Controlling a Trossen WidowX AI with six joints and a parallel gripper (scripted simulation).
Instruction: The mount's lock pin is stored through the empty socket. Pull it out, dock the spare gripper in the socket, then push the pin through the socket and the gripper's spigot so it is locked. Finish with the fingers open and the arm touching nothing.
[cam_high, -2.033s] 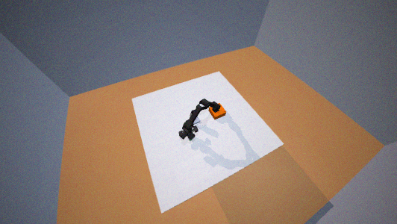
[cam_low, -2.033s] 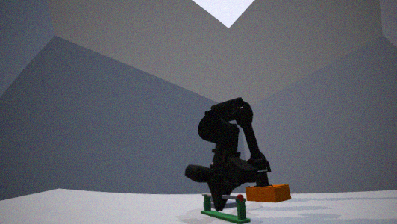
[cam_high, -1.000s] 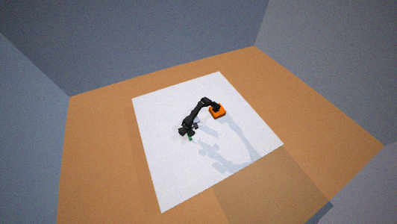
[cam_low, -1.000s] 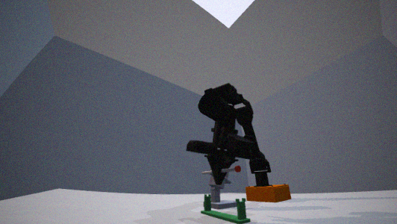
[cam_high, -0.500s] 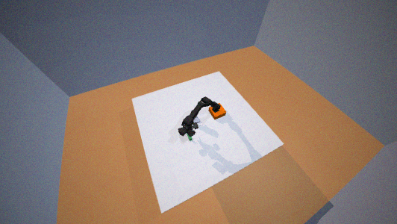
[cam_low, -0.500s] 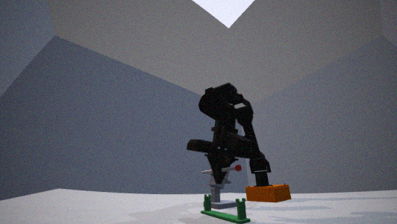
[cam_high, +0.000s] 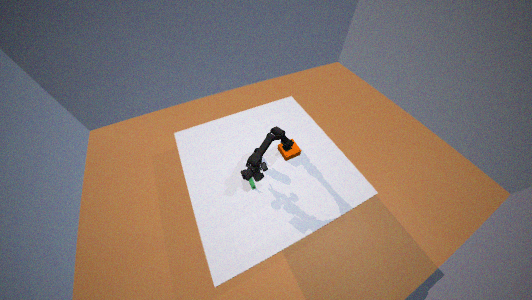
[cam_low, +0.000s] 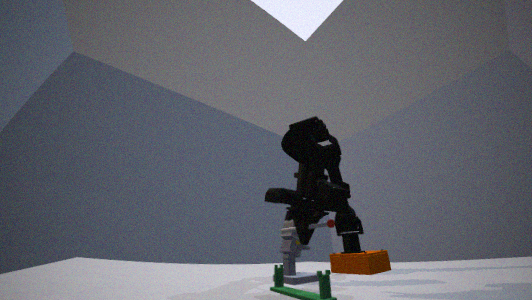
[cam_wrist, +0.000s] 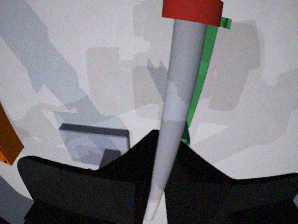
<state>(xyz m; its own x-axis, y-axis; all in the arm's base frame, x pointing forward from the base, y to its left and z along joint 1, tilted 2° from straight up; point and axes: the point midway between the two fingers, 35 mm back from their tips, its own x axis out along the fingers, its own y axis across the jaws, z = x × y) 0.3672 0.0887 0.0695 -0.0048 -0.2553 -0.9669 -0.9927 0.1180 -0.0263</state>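
The grey mount lies 110 mm to the right of my gripper tip, 90 mm behind it and 30 mm below it. Also, from my gripper tip: spare gripper (110 mm to the right, 100 mm behind, 40 mm above); then green cradle (60 mm below, 30 mm ahead, 10 mm to the left).
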